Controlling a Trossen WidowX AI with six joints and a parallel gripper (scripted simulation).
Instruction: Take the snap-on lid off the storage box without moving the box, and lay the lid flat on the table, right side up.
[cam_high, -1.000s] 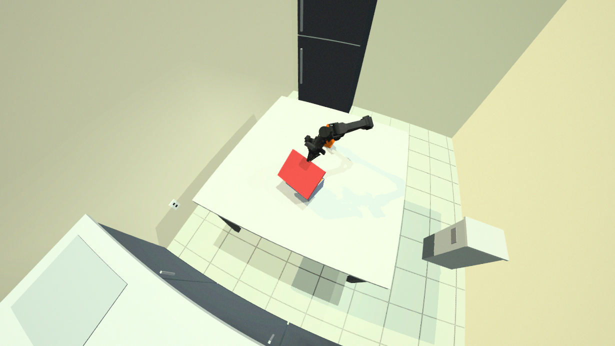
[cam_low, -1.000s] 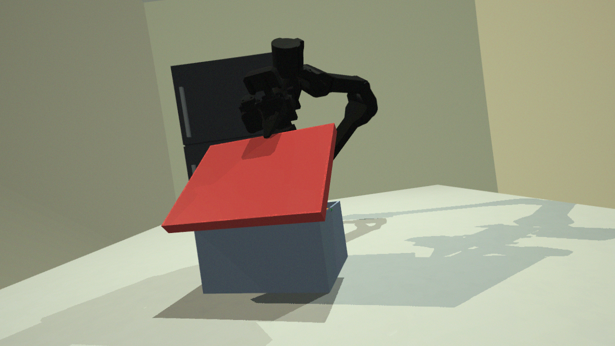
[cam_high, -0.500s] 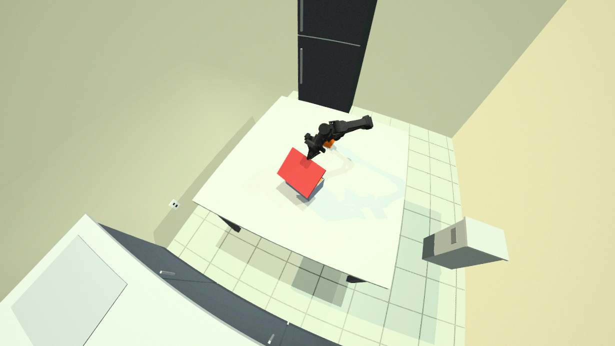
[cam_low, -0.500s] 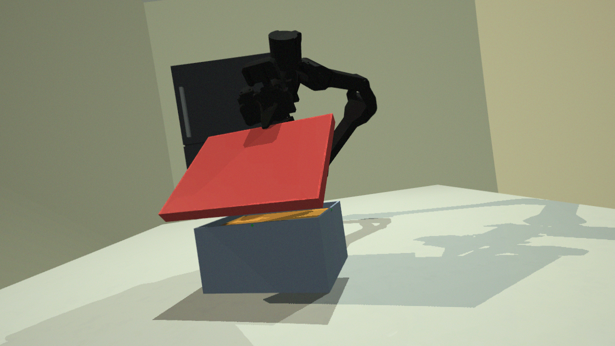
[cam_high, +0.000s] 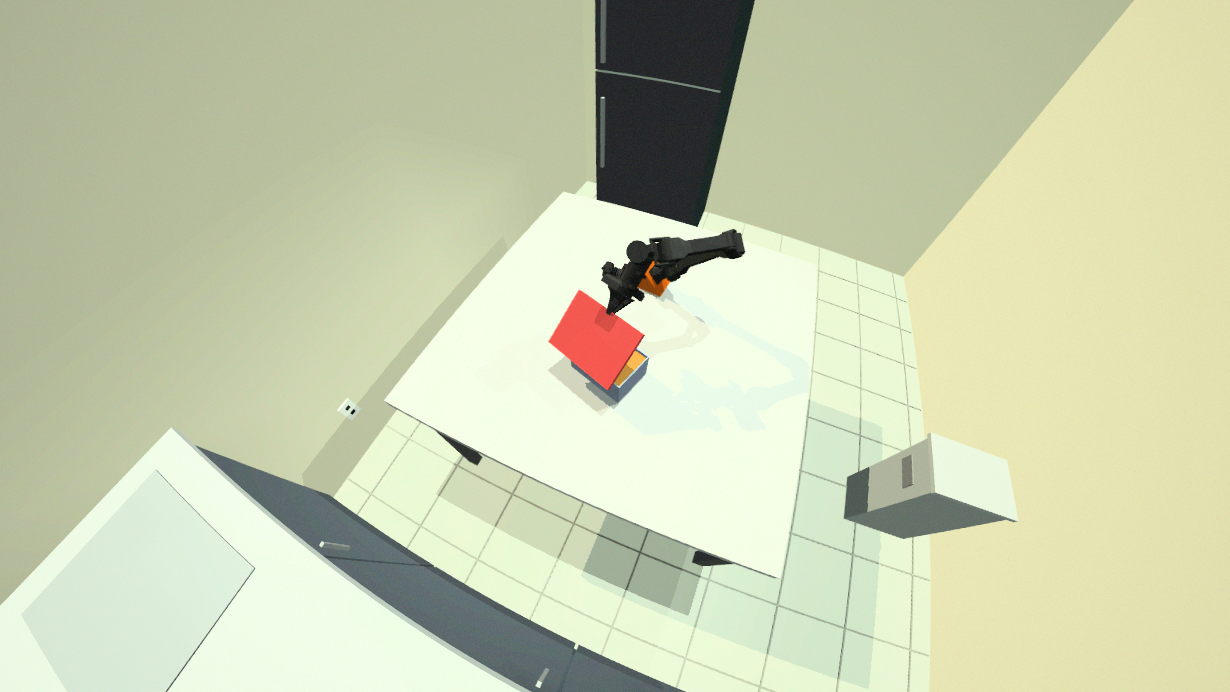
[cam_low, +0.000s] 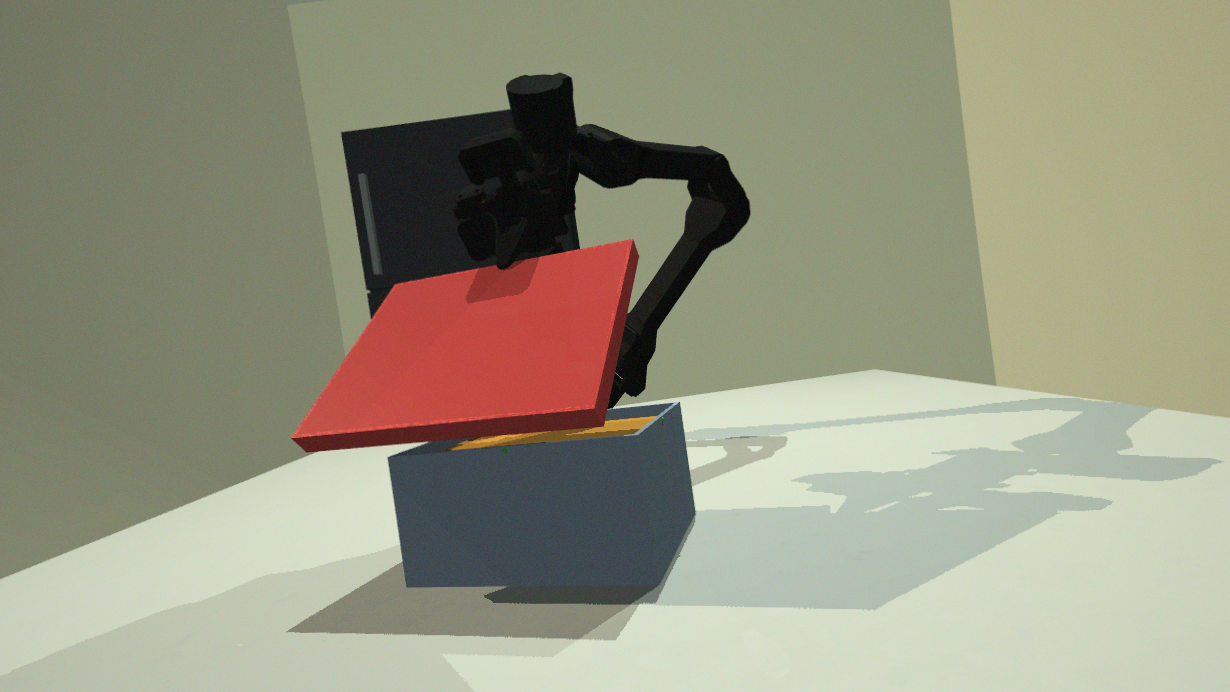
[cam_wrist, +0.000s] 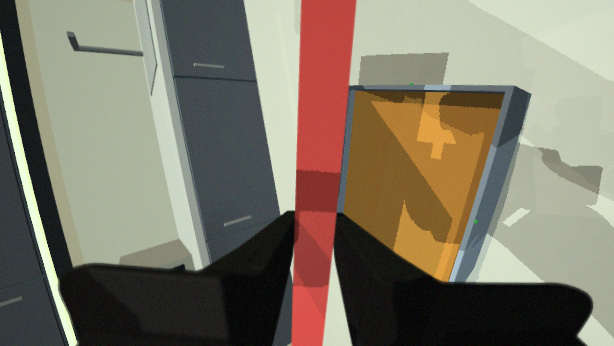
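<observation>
Now: gripper tip 6 cm short of the red lid, 1 cm to the left of it and 5 cm above it. From my gripper tip the other things lie so: grey-blue storage box: 4 cm ahead, 3 cm to the left, 18 cm below.
</observation>
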